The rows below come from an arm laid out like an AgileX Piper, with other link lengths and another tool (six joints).
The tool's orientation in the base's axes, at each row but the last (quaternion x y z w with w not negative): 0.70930, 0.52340, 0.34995, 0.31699; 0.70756, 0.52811, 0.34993, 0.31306; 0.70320, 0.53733, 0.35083, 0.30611; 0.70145, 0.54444, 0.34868, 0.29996; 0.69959, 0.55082, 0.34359, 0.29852; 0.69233, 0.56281, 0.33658, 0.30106; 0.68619, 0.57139, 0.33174, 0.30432; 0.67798, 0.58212, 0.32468, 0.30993; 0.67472, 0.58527, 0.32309, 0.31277
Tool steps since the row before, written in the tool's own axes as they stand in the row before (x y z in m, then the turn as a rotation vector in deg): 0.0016, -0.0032, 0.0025, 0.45, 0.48, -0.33; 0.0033, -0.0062, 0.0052, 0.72, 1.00, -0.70; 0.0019, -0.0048, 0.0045, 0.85, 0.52, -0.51; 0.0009, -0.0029, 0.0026, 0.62, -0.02, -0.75; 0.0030, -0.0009, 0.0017, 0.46, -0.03, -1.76; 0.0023, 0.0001, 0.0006, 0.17, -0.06, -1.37; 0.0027, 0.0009, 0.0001, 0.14, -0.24, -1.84; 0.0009, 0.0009, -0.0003, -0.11, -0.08, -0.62; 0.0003, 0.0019, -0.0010, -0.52, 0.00, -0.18
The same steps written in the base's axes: 0.0007, 0.0021, -0.0037, 0.07, 0.34, 0.65; 0.0017, 0.0043, -0.0074, 0.09, 0.50, 1.32; 0.0014, 0.0027, -0.0061, 0.01, 0.73, 0.85; 0.0007, 0.0014, -0.0037, -0.52, 0.64, 0.52; 0.0013, 0.0031, -0.0013, -1.37, 0.52, 1.08; 0.0009, 0.0022, 0.0000, -1.11, 0.23, 0.79; 0.0009, 0.0025, 0.0009, -1.60, 0.25, 0.92; 0.0004, 0.0008, 0.0010, -0.56, -0.07, 0.30; 0.0003, 0.0001, 0.0021, -0.20, -0.51, 0.07
